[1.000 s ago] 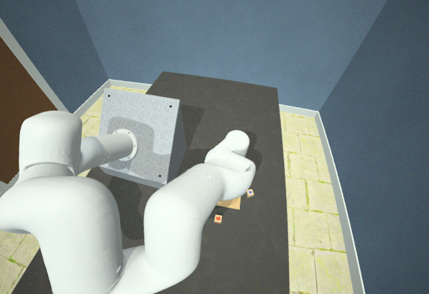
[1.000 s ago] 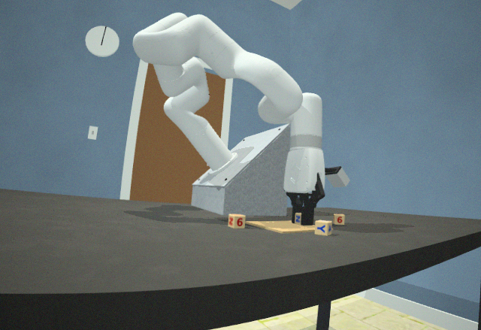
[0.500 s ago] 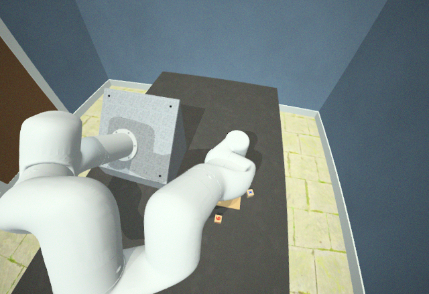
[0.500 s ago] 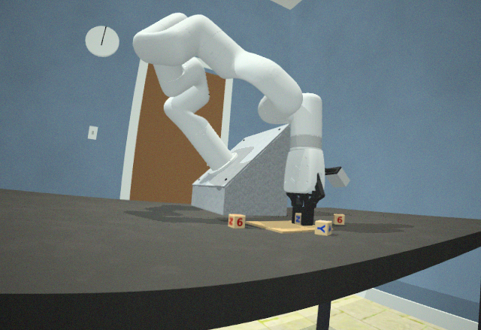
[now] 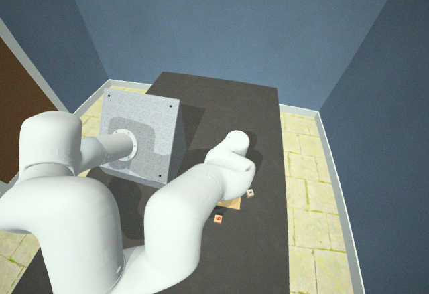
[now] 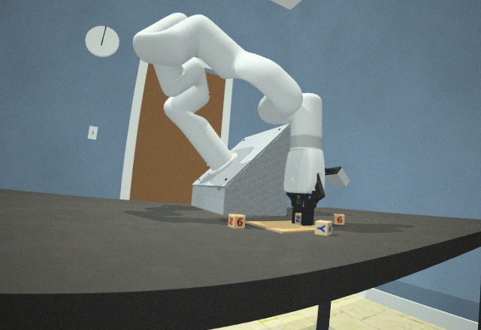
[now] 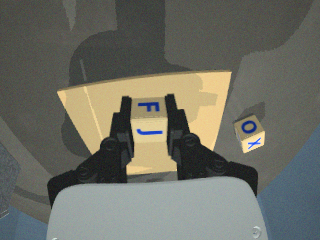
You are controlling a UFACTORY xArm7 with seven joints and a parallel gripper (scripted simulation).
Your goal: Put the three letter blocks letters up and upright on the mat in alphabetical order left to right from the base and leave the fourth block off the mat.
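My hand is 1 cm above the block. The rest, counted from my hand: tan mat 1 cm behind, 4 cm to the right, 2 cm below.
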